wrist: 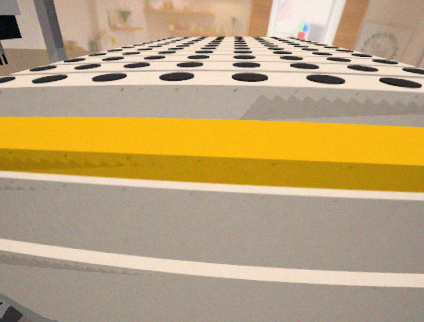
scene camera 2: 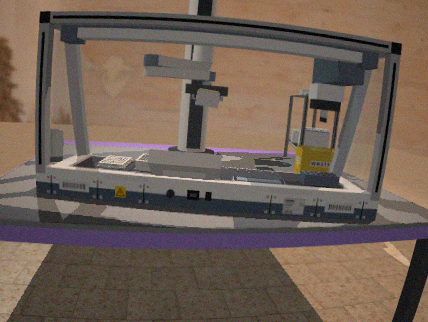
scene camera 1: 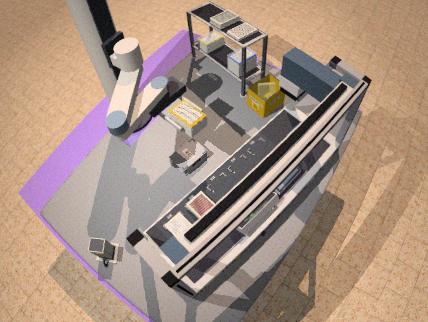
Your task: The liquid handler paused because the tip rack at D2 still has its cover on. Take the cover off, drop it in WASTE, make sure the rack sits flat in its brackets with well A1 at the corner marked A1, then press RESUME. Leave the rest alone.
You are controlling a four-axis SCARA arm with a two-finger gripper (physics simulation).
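Frame: origin at the arm's base, x back, y right, z up, level; millimetres.
Seen in the pictures: gripper, between the fingertips: (scene camera 2: 207, 97) (scene camera 1: 191, 120).
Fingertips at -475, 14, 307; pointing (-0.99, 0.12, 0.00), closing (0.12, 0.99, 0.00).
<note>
Pixels of each thing's middle, then the offset from my fingertips to it, as dx, dy, dz. "spot": a spot on its surface instead.
- yellow WASTE bin, middle of its body: (scene camera 2: 316, 165) (scene camera 1: 266, 95) -90, -456, -227
- pale translucent piece, middle of its body: (scene camera 1: 266, 94) -91, -459, -224
- red-topped rack, middle of its body: (scene camera 2: 151, 162) (scene camera 1: 204, 208) -187, +202, -227
- handler's frame, a spot on its surface: (scene camera 2: 42, 105) spot: -368, +512, -46
- shelf unit, a spot on its surface: (scene camera 1: 243, 72) spot: +33, -429, -109
- small screen box, middle of its body: (scene camera 1: 102, 249) (scene camera 2: 53, 145) +55, +606, -229
My gripper (scene camera 1: 187, 112) (scene camera 2: 209, 93) is shut on a tip rack with a yellow band. This rack (scene camera 1: 188, 116) (scene camera 2: 207, 99) (wrist: 210, 225) hangs level in the air, above the bench behind the liquid handler. Its perforated white top shows bare in the wrist view, with no cover over it. The yellow WASTE bin (scene camera 1: 265, 104) (scene camera 2: 305, 156) stands near the shelf, with a pale translucent piece (scene camera 1: 269, 88) in it. Bare corner brackets show on the handler's dark deck (scene camera 1: 272, 134). I cannot make out the D2 or A1 marks, or a RESUME label.
A grey stand (scene camera 1: 193, 157) lies between arm and handler. A red-topped rack (scene camera 1: 201, 204) and a white rack (scene camera 1: 178, 225) (scene camera 2: 116, 161) sit on the deck. The handler's frame (scene camera 2: 42, 105) spans it. A shelf unit (scene camera 1: 243, 72) holds boxes. A small screen box (scene camera 1: 101, 247) stands apart.
</note>
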